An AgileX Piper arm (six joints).
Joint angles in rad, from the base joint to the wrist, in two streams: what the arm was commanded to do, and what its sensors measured. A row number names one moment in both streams.
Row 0, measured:
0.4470 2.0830 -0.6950 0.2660 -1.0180 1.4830
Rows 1 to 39, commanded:
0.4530 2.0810 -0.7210 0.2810 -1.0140 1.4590
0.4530 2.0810 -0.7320 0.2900 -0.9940 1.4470
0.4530 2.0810 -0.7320 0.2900 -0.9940 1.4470
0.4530 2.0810 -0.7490 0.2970 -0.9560 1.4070
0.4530 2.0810 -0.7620 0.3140 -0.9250 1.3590
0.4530 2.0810 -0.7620 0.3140 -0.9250 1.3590
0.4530 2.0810 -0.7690 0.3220 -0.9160 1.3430
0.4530 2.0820 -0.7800 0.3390 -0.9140 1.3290
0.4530 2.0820 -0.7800 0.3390 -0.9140 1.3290
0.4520 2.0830 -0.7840 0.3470 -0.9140 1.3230
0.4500 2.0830 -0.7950 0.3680 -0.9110 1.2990
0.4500 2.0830 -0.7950 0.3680 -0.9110 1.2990
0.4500 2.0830 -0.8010 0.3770 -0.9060 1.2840
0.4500 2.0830 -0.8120 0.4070 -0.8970 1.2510
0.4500 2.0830 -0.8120 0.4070 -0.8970 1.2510
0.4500 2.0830 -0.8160 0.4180 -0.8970 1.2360
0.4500 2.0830 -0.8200 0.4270 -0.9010 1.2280
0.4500 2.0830 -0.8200 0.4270 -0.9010 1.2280
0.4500 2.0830 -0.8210 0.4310 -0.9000 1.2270
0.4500 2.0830 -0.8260 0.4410 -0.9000 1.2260
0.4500 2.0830 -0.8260 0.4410 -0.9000 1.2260
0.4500 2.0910 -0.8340 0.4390 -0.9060 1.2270
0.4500 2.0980 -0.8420 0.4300 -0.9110 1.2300
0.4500 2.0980 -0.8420 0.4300 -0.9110 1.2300
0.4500 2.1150 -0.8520 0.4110 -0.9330 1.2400
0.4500 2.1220 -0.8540 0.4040 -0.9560 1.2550
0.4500 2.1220 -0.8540 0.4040 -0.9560 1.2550
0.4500 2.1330 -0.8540 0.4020 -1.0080 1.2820
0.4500 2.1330 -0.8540 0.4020 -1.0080 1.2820
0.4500 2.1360 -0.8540 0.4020 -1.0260 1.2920
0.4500 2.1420 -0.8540 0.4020 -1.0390 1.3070
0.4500 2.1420 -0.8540 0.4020 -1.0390 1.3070
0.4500 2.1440 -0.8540 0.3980 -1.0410 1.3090
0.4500 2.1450 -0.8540 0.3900 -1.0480 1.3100
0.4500 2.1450 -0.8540 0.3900 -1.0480 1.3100
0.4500 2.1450 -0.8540 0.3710 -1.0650 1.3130
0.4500 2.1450 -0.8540 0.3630 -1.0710 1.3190
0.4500 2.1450 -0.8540 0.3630 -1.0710 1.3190
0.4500 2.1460 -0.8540 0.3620 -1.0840 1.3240
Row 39, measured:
0.4660 2.1550 -0.8090 0.3720 -0.9050 1.3130
